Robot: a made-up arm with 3 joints.
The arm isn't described. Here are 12 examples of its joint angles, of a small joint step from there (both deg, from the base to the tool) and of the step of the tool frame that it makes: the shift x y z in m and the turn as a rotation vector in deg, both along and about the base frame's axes.
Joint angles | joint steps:
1: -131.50 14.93 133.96 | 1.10 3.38 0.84
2: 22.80 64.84 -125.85 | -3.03 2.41 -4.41
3: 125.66 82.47 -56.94 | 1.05 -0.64 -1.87
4: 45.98 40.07 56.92 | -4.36 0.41 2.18
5: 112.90 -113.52 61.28 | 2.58 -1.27 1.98
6: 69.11 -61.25 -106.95 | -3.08 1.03 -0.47
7: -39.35 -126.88 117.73 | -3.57 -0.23 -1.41
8: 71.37 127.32 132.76 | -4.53 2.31 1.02
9: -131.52 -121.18 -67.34 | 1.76 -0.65 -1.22
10: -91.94 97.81 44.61 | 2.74 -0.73 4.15
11: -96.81 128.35 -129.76 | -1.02 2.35 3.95
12: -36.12 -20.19 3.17 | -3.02 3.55 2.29
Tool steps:
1: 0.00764 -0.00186 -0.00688 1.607 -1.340 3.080
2: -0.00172 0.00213 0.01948 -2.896 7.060 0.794
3: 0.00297 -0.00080 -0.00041 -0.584 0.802 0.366
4: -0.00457 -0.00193 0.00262 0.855 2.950 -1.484
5: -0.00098 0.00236 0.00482 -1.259 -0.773 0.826
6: -0.01142 -0.00282 -0.00542 -0.605 2.670 -0.864
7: -0.00157 -0.00041 0.00766 -0.385 2.444 -0.790
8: 0.00058 0.00796 0.01167 -1.417 3.731 -1.932
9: -0.00398 0.00086 0.00239 -0.907 -2.800 -0.078
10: 0.00185 -0.00062 0.00063 0.531 -6.855 -0.735
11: -0.00184 0.00368 -0.00026 2.793 -2.027 2.009
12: 0.00009 -0.00652 0.00647 -4.139 3.742 0.446
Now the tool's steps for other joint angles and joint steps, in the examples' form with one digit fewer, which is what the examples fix.
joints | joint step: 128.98 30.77 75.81 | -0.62 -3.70 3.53
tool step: 0.0059 -0.0032 0.0037 0.10 -1.09 4.82
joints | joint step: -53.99 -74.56 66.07 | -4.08 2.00 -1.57
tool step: -0.0044 -0.0038 0.0110 -0.75 2.57 1.91
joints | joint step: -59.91 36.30 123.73 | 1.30 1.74 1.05
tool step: 0.0035 0.0006 0.0035 -1.61 -1.93 1.07
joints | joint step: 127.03 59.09 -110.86 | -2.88 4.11 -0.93
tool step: -0.0163 0.0045 -0.0093 2.03 3.69 -3.60
